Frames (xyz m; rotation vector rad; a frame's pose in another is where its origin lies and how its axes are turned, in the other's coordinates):
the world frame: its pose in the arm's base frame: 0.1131 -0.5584 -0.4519 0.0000 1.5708 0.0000
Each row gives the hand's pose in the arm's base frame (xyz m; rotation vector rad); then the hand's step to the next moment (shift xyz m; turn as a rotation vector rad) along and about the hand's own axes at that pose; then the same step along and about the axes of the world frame.
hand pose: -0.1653 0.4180 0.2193 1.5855 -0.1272 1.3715
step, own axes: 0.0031 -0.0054 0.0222 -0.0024 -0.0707 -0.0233
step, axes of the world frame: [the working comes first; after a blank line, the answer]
step, axes of the arm's base frame: 0.0198 -0.0116 0.0023 0.0278 0.0507 -0.0469

-0.0023 -0.0116 0.0198 0.0469 0.0507 0.0278
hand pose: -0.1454 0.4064 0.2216 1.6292 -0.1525 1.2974
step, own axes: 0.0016 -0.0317 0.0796 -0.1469 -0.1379 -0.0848
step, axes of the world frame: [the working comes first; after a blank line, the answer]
step, axes of the arm's base frame: 0.0731 -0.0432 -0.0115 -0.0308 0.0636 -0.2069

0.0115 -0.0432 0.0731 0.2069 0.0636 -0.0308
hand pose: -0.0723 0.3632 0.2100 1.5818 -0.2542 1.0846
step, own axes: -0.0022 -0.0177 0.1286 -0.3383 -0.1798 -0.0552
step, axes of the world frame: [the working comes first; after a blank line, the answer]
step, axes of the arm's base frame: 0.0748 -0.1060 -0.0044 -0.0934 -0.0205 -0.3751

0.0044 -0.1060 0.0748 0.3751 -0.0205 -0.0934
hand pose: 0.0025 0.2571 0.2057 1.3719 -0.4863 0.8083
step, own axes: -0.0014 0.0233 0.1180 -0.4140 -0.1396 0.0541
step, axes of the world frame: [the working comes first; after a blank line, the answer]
step, axes of the arm's base frame: -0.0010 -0.1154 0.0338 -0.1564 -0.1438 -0.3856

-0.0338 -0.1154 -0.0010 0.3856 -0.1438 -0.1564
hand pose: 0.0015 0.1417 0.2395 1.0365 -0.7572 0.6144
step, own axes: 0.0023 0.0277 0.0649 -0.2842 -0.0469 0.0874
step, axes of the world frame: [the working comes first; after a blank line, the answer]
step, axes of the arm's base frame: -0.0364 -0.0485 0.0362 -0.1574 -0.1257 -0.2236

-0.0362 -0.0485 -0.0364 0.2236 -0.1257 -0.1574
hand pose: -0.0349 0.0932 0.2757 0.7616 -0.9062 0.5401
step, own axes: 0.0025 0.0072 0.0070 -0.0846 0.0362 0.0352
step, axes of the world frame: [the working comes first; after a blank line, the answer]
step, axes of the arm's base frame: -0.0072 -0.0007 0.0074 -0.0865 -0.0133 -0.0453

-0.0074 -0.0007 -0.0072 0.0453 -0.0133 -0.0865
